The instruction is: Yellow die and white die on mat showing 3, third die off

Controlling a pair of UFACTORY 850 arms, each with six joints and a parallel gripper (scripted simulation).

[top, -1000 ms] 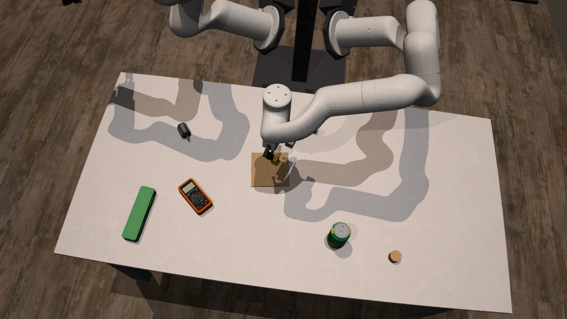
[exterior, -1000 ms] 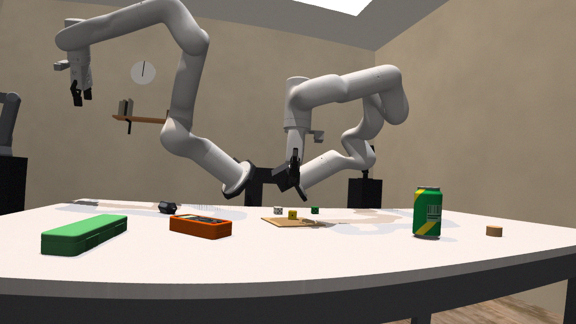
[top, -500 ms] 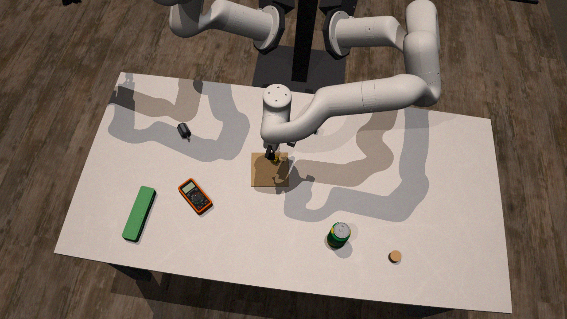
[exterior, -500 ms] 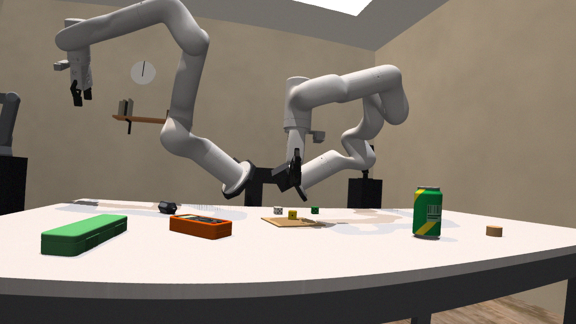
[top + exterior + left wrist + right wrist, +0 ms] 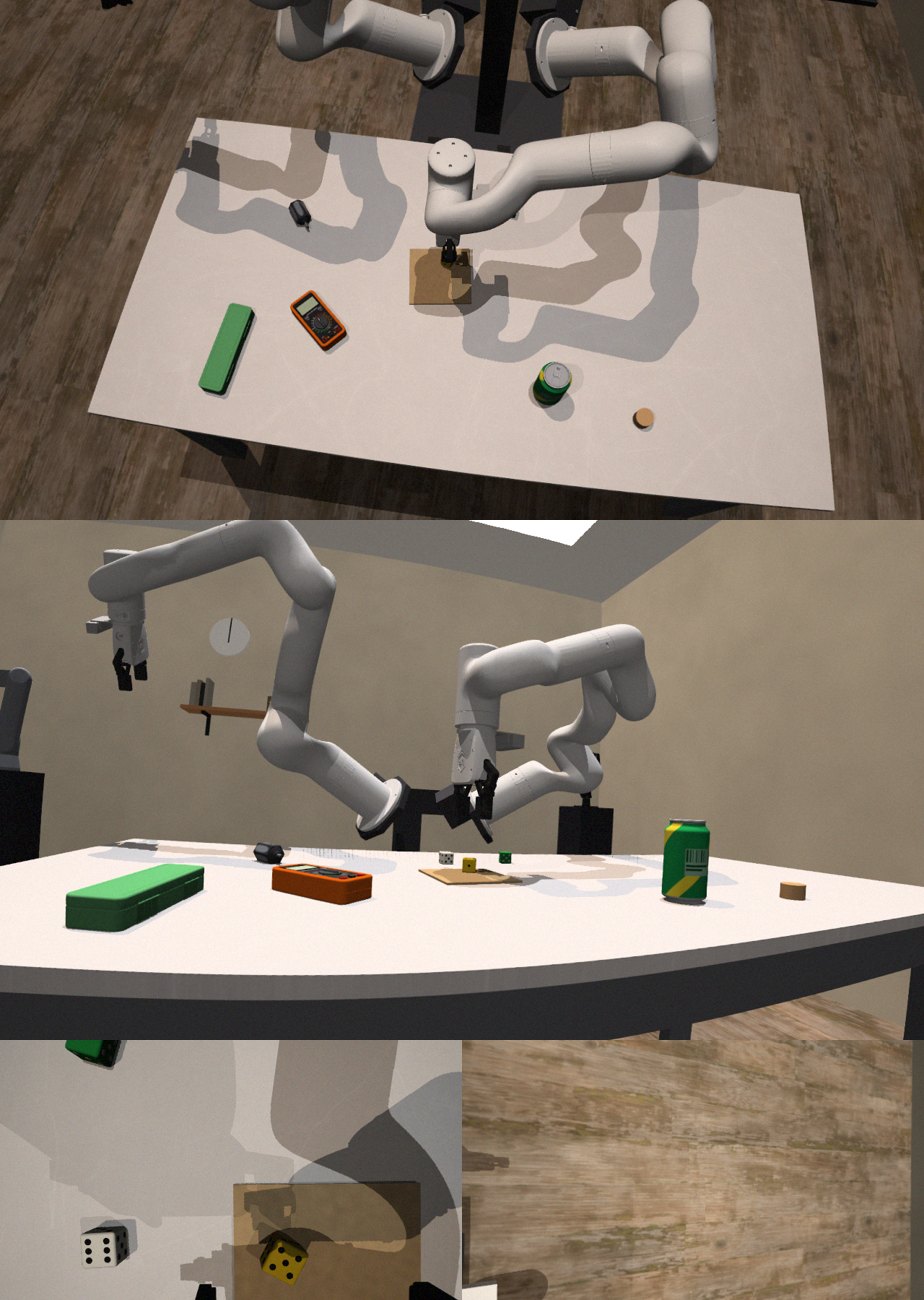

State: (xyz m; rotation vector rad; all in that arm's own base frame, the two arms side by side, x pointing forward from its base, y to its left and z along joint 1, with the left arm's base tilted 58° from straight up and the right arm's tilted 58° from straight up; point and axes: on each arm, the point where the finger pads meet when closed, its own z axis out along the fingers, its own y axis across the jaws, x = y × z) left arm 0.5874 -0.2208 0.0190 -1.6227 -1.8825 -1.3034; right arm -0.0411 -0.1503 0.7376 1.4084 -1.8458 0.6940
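Note:
The yellow die lies 100 mm below my left hand. From my left hand the other things lie so: white die 130 mm behind, 100 mm below; then green die 150 mm to the left, 150 mm behind, 100 mm below; then tan mat 110 mm below, 40 mm ahead, 10 mm to the right.

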